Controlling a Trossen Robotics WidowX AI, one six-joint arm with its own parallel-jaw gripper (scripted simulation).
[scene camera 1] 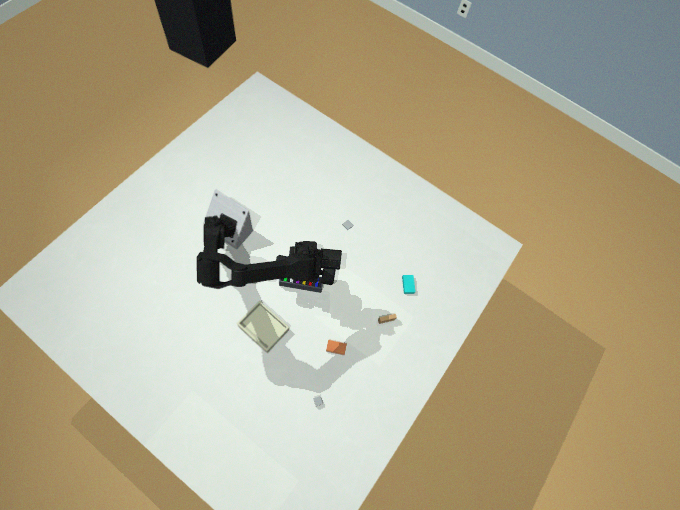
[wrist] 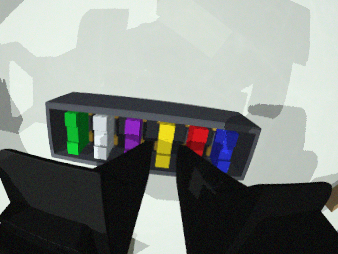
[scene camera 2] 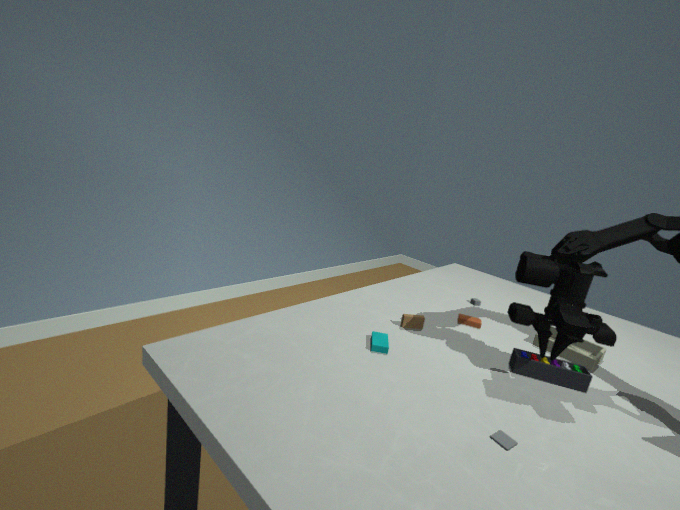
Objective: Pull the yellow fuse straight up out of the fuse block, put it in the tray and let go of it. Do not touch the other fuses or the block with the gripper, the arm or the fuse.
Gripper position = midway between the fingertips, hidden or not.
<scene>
I see my gripper (scene camera 2: 546, 358) and a beige tray (scene camera 1: 260, 324).
My gripper is seen too in the wrist view (wrist: 164, 150). The beige tray shows as well in scene camera 2 (scene camera 2: 588, 354).
</scene>
